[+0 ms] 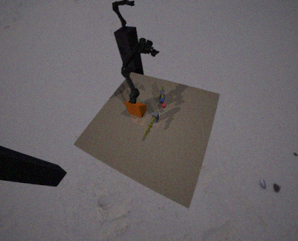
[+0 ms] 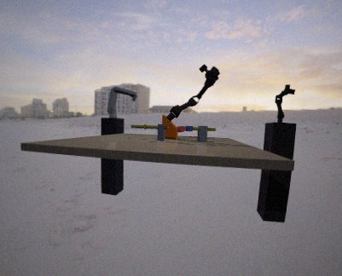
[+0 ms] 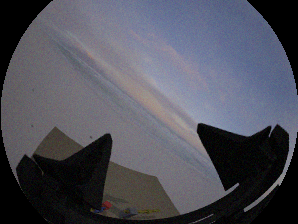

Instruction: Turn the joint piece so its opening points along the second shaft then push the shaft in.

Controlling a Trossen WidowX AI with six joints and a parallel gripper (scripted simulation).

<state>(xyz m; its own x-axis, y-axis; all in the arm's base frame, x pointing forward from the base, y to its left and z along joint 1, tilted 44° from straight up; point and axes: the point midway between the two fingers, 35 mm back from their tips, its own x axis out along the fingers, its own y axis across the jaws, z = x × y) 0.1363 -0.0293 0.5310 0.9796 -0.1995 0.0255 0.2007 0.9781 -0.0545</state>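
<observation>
My gripper tip is now 15 cm short of the red square joint piece, 18 cm to the left of it and 50 cm above it.
</observation>
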